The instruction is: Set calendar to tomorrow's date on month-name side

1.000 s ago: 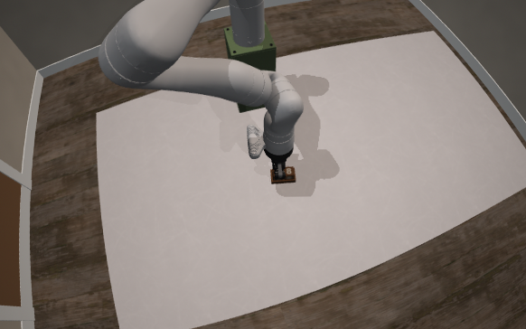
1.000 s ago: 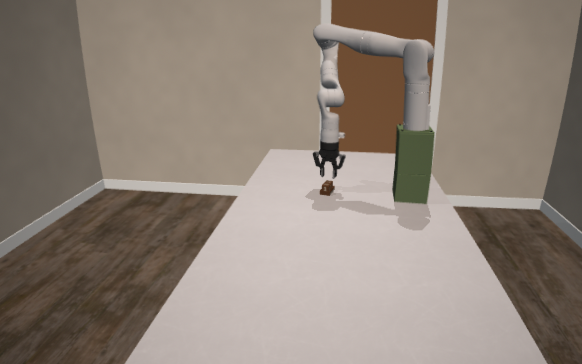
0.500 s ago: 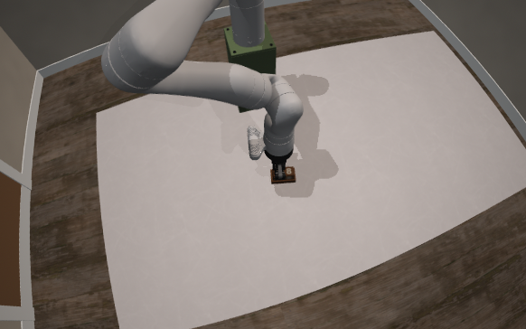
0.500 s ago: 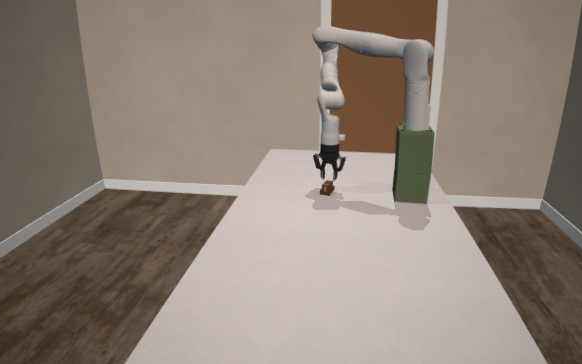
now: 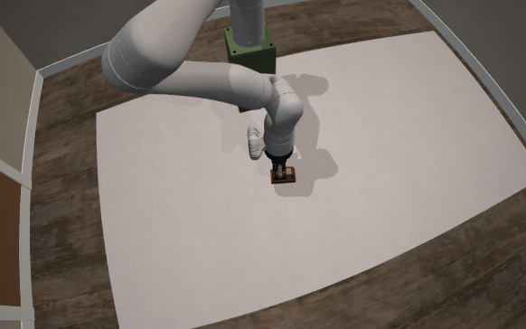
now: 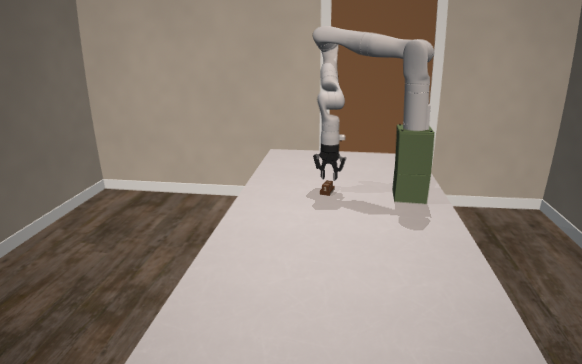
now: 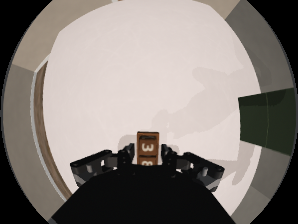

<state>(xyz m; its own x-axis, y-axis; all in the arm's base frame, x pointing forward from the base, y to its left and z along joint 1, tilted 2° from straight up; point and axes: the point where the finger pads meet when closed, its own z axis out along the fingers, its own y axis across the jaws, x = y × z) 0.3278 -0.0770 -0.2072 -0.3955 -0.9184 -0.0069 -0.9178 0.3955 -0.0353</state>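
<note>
Right now the brown tray is 10 mm ahead of my hand, 20 mm to the left of it and 60 mm below it. Also, from my hand: cube (10 mm ahead, 30 mm to the left, 40 mm below).
</note>
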